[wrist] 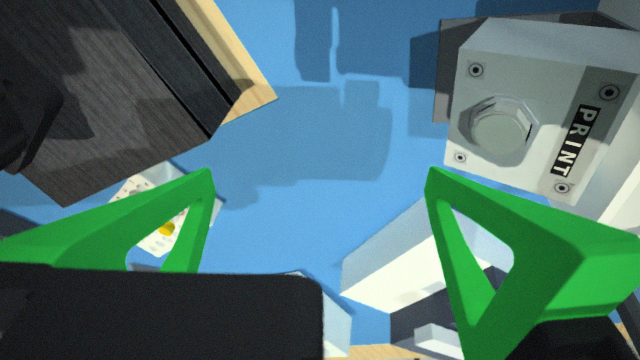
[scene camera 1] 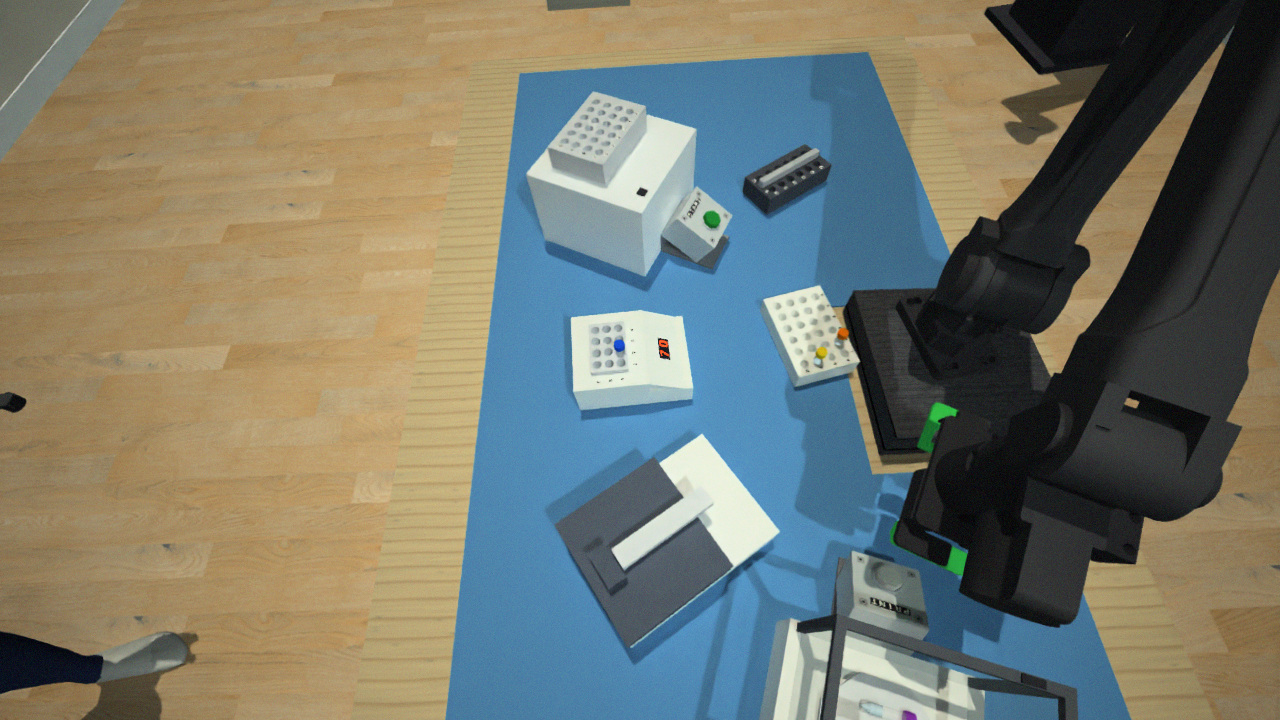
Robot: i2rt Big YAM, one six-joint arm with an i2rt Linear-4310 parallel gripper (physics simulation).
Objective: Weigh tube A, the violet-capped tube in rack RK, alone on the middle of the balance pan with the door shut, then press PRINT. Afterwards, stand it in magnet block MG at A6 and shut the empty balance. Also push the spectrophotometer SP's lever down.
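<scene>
Tube A shows in the scene view as a clear body (scene camera 1: 872,708) with a violet cap (scene camera 1: 909,714), lying on its side inside the balance (scene camera 1: 957,658); the pan is cut off and the door's state cannot be told. The PRINT box (scene camera 1: 881,617) (wrist: 520,60) has a round grey button (scene camera 1: 888,575) (wrist: 500,134). My gripper (scene camera 1: 927,490) (wrist: 319,179) is open and empty, above the mat beside the PRINT box. Rack RK (scene camera 1: 827,374) (wrist: 162,175) holds yellow- and orange-capped tubes. Magnet block MG (scene camera 1: 766,198) is dark with a light bar. A white and dark-grey device (scene camera 1: 716,465) (wrist: 390,285), apparently SP, has a white lever (scene camera 1: 662,528).
A heat block (scene camera 1: 635,394) reading 70 holds a blue-capped tube (scene camera 1: 619,345). A tall white box (scene camera 1: 590,223) bears a grey rack (scene camera 1: 575,167), with a green-button box (scene camera 1: 689,234) beside it. The dark arm base (scene camera 1: 904,358) (wrist: 115,125) stands beside RK.
</scene>
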